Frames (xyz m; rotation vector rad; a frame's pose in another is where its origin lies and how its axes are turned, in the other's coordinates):
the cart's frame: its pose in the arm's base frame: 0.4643 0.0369 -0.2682 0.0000 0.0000 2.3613
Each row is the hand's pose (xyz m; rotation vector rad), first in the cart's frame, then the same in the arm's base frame.
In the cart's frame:
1: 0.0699 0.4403 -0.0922 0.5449 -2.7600 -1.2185
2: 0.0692 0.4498 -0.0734 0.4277 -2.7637 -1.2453
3: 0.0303 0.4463 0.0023 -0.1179 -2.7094 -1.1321
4: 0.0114 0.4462 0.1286 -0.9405 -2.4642 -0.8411
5: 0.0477 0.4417 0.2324 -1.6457 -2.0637 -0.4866
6: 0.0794 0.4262 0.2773 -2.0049 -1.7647 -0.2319
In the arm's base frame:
1: 0.1049 -0.2269 -0.3604 2.2952 -0.4539 -0.2960
2: 0.0987 -0.2341 -0.3416 2.2541 -0.5435 -0.2984
3: 0.1288 -0.2590 -0.2659 2.1145 -0.9791 -0.1323
4: 0.1423 -0.2722 -0.1396 1.7693 -1.6641 0.1505
5: 0.1197 -0.2435 -0.0358 1.2676 -2.2797 0.3883
6: 0.1080 -0.2101 0.0091 0.8999 -2.6134 0.5104

